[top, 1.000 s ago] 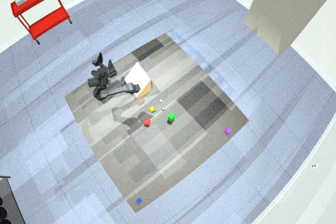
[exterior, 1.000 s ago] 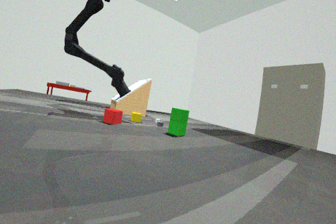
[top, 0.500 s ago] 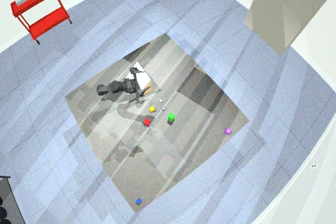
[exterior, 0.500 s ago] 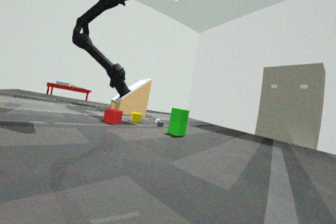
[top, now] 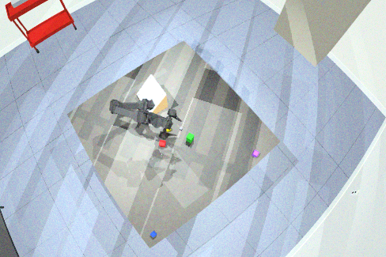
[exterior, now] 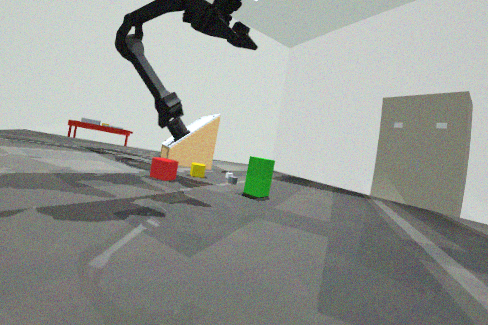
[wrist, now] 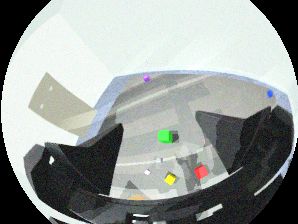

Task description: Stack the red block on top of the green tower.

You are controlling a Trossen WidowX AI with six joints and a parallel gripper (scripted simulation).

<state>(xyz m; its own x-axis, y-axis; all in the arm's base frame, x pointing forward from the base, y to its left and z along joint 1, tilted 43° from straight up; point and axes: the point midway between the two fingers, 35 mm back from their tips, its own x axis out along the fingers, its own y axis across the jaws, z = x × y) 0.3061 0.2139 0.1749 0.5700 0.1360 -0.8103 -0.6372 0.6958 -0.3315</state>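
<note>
My gripper tip is now 50 mm past the red block, 120 mm to the left of it and 310 mm above it. Round my gripper tip: yellow block 140 mm behind, 30 mm to the right, 310 mm below; then small grey piece 100 mm behind, 60 mm to the left, 320 mm below; then purple block 360 mm ahead, 450 mm to the left, 310 mm below.
</note>
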